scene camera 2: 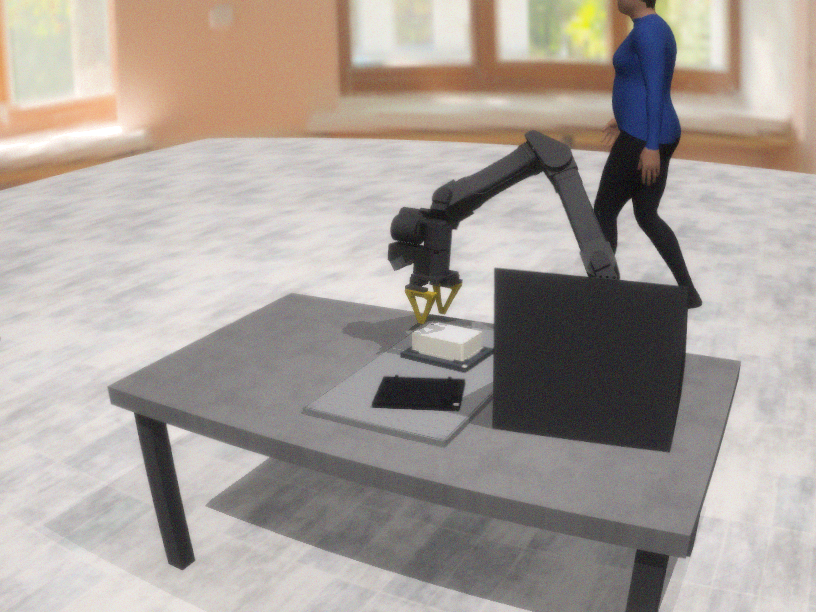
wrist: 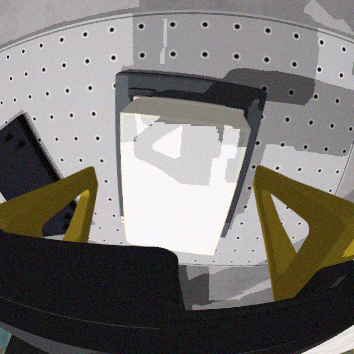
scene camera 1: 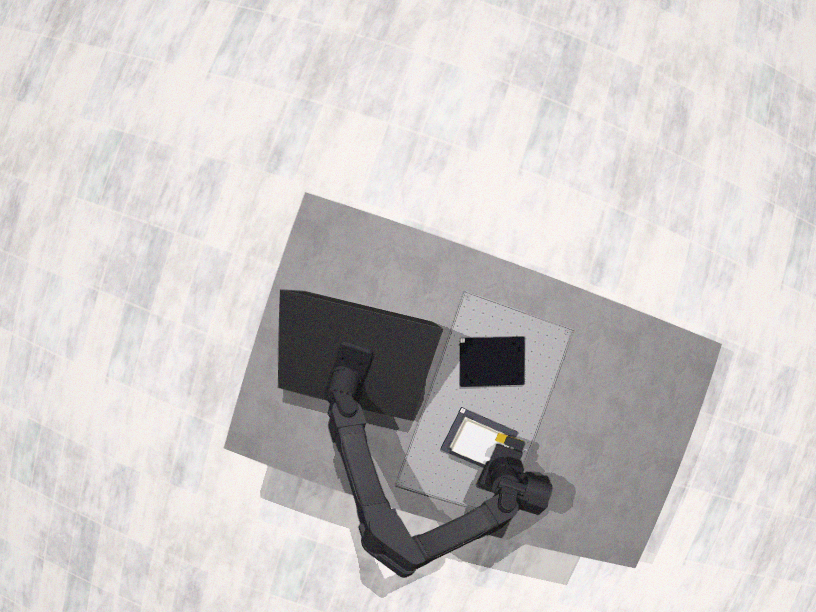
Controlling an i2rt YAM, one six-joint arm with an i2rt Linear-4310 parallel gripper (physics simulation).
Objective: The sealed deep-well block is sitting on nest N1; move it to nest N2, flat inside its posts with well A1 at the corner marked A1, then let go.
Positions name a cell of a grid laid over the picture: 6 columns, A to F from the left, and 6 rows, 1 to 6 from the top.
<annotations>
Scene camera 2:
my gripper: D4
white block: D4
dark nest: D4
perforated grey plate: C4
</annotations>
